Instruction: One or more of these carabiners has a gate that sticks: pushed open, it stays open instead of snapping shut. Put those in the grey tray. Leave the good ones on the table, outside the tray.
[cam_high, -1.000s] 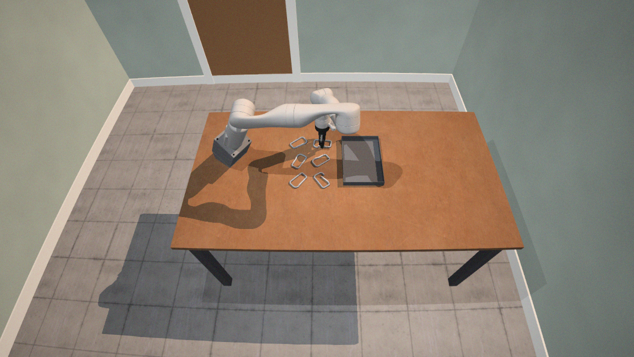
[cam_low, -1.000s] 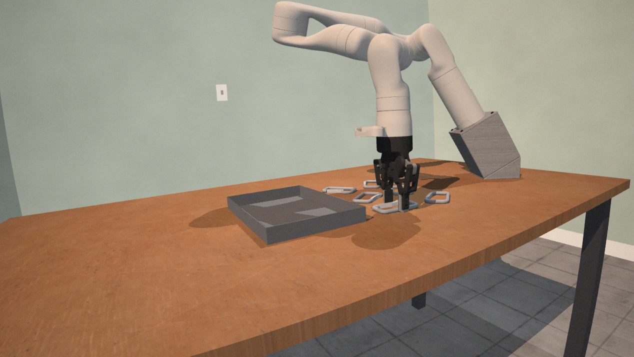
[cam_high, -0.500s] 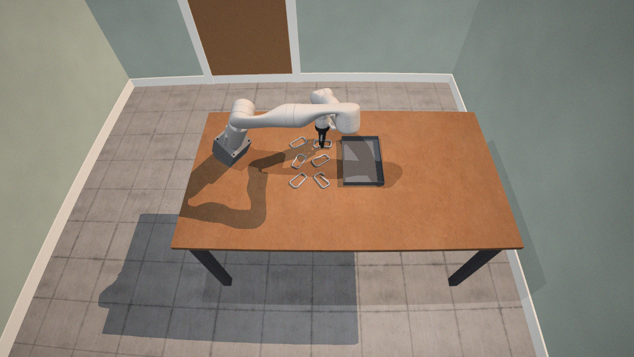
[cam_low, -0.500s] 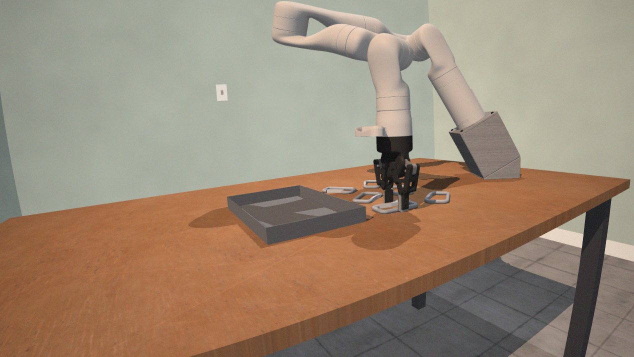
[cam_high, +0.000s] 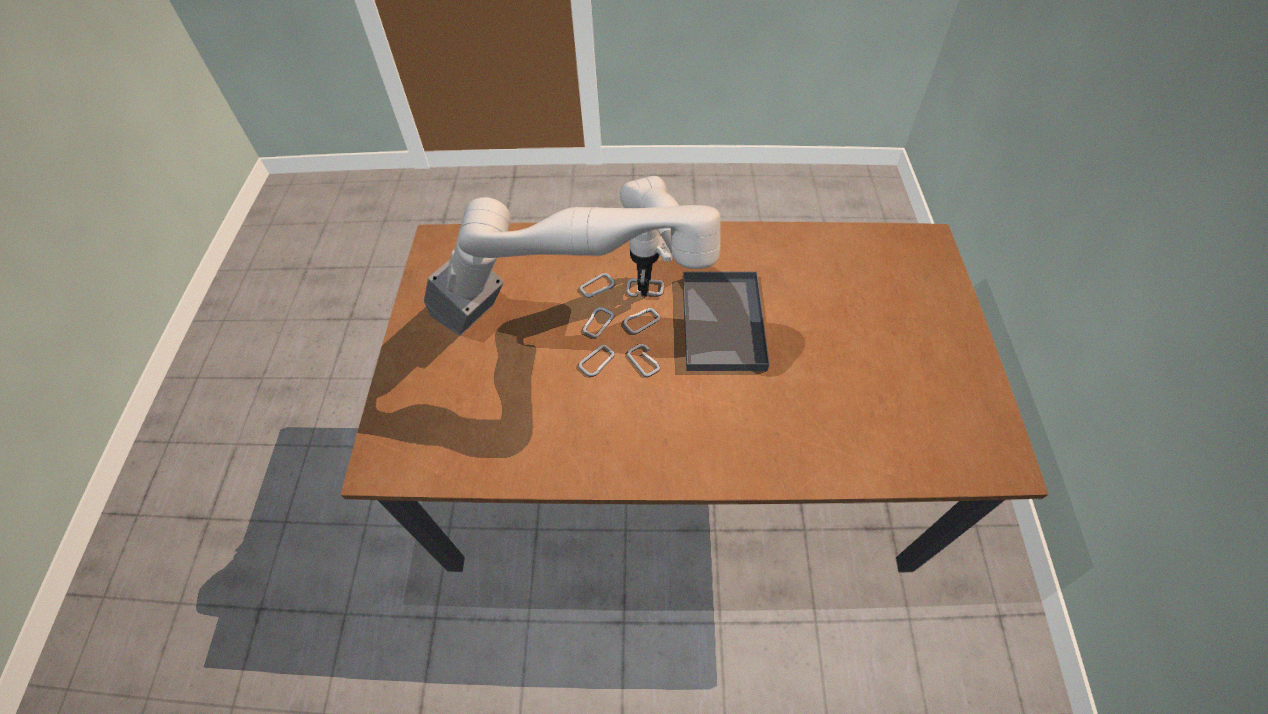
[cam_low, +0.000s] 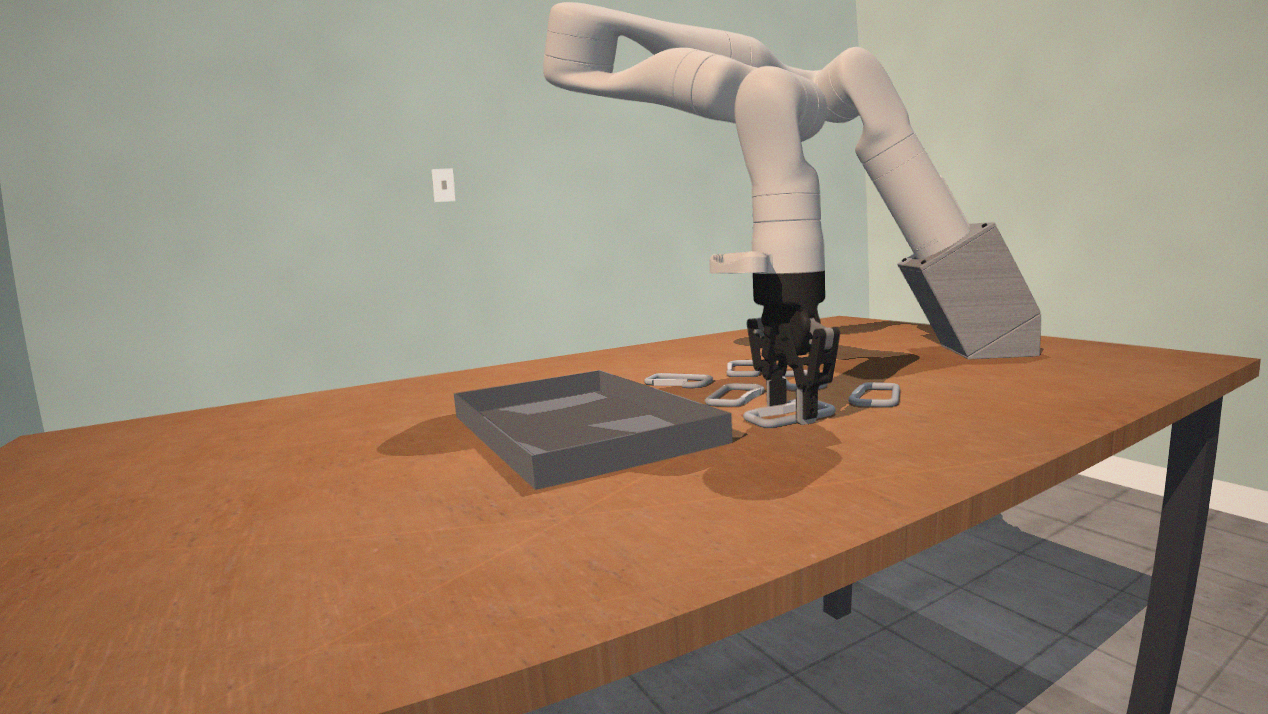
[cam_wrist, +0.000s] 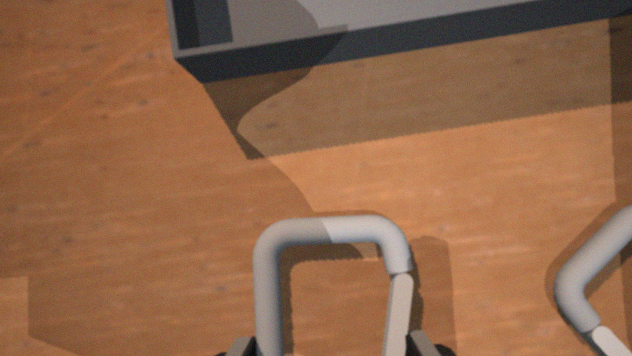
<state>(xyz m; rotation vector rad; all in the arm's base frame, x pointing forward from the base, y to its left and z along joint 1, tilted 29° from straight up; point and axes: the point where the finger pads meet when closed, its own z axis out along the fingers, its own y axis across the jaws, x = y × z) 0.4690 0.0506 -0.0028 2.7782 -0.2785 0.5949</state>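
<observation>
Right now the carabiner gate is 20 mm to the right of my hand and 10 mm below it. From my hand the other things lie so: grey tray 180 mm ahead, 150 mm to the right, 10 mm below.
</observation>
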